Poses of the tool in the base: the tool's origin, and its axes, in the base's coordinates. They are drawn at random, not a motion.
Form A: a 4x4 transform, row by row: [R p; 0 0 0 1], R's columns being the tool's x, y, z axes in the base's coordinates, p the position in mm. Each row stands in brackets.
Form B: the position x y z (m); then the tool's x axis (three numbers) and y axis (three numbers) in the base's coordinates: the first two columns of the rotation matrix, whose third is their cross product. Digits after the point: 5 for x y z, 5 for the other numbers.
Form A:
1: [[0.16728, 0.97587, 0.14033, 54.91], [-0.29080, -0.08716, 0.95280, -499.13], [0.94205, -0.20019, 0.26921, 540.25], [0, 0, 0, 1]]
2: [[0.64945, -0.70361, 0.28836, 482.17], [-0.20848, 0.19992, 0.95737, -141.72], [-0.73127, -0.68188, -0.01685, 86.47], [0, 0, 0, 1]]
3: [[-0.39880, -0.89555, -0.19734, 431.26], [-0.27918, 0.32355, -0.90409, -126.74], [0.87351, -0.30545, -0.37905, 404.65], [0, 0, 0, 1]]
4: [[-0.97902, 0.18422, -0.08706, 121.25], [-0.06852, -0.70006, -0.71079, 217.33], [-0.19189, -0.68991, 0.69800, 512.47], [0, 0, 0, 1]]
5: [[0.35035, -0.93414, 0.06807, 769.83], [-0.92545, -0.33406, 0.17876, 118.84], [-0.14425, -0.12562, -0.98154, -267.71], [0, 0, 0, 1]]
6: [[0.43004, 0.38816, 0.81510, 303.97], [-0.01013, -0.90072, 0.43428, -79.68], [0.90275, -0.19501, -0.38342, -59.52], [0, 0, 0, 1]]
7: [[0.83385, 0.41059, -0.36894, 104.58], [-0.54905, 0.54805, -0.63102, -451.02], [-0.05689, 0.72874, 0.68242, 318.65], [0, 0, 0, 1]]
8: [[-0.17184, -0.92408, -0.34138, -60.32], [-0.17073, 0.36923, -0.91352, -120.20], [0.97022, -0.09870, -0.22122, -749.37], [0, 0, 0, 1]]
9: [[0.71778, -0.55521, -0.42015, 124.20], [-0.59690, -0.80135, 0.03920, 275.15], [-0.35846, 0.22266, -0.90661, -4.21], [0, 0, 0, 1]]
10: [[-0.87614, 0.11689, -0.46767, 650.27], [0.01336, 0.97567, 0.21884, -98.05], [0.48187, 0.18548, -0.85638, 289.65], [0, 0, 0, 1]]
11: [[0.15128, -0.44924, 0.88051, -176.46], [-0.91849, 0.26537, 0.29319, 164.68], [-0.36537, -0.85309, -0.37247, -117.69], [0, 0, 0, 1]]
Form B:
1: 0.05491, -0.49913, 0.54025, 0.16728, -0.29080, 0.94205, 0.97587, -0.08716, -0.20019
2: 0.48217, -0.14172, 0.08647, 0.64945, -0.20848, -0.73127, -0.70361, 0.19992, -0.68188
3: 0.43126, -0.12674, 0.40465, -0.39880, -0.27918, 0.87351, -0.89555, 0.32355, -0.30545
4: 0.12125, 0.21733, 0.51247, -0.97902, -0.06852, -0.19189, 0.18422, -0.70006, -0.68991
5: 0.76983, 0.11884, -0.26771, 0.35035, -0.92545, -0.14425, -0.93414, -0.33406, -0.12562
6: 0.30397, -0.07968, -0.05952, 0.43004, -0.01013, 0.90275, 0.38816, -0.90072, -0.19501
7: 0.10458, -0.45102, 0.31865, 0.83385, -0.54905, -0.05689, 0.41059, 0.54805, 0.72874
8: -0.06032, -0.12020, -0.74937, -0.17184, -0.17073, 0.97022, -0.92408, 0.36923, -0.09870
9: 0.12420, 0.27515, -0.00421, 0.71778, -0.59690, -0.35846, -0.55521, -0.80135, 0.22266
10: 0.65027, -0.09805, 0.28965, -0.87614, 0.01336, 0.48187, 0.11689, 0.97567, 0.18548
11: -0.17646, 0.16468, -0.11769, 0.15128, -0.91849, -0.36537, -0.44924, 0.26537, -0.85309
